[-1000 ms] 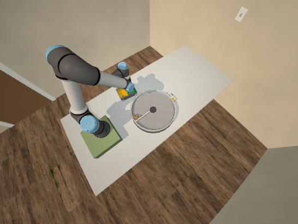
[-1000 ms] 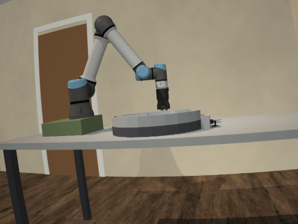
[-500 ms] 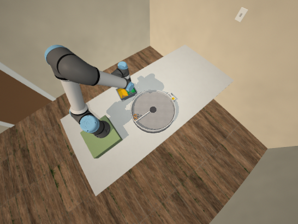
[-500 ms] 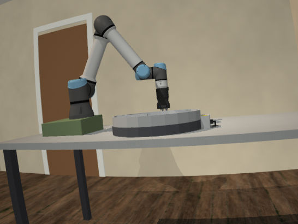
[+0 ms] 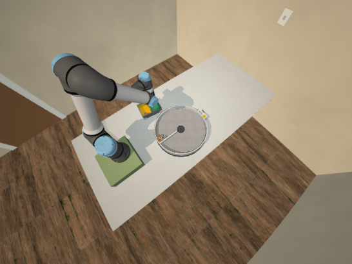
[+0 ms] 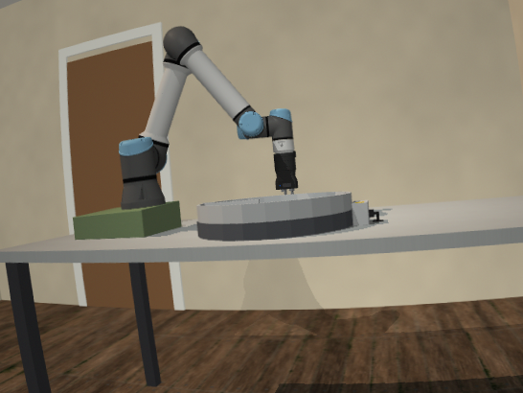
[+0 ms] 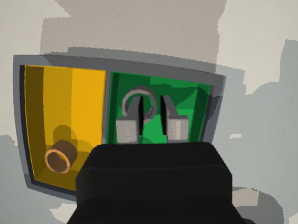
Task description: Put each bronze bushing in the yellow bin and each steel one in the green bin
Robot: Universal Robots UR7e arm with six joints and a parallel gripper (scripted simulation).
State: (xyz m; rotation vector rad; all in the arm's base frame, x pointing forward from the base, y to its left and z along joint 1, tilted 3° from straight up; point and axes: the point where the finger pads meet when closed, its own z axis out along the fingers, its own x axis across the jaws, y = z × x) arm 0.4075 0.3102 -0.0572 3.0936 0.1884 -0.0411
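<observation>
My hand is 40 mm past the yellow bin, 30 mm to the left of it and 30 mm above it. Also, from my hand: grey turntable (80 mm ahead, 370 mm to the right).
</observation>
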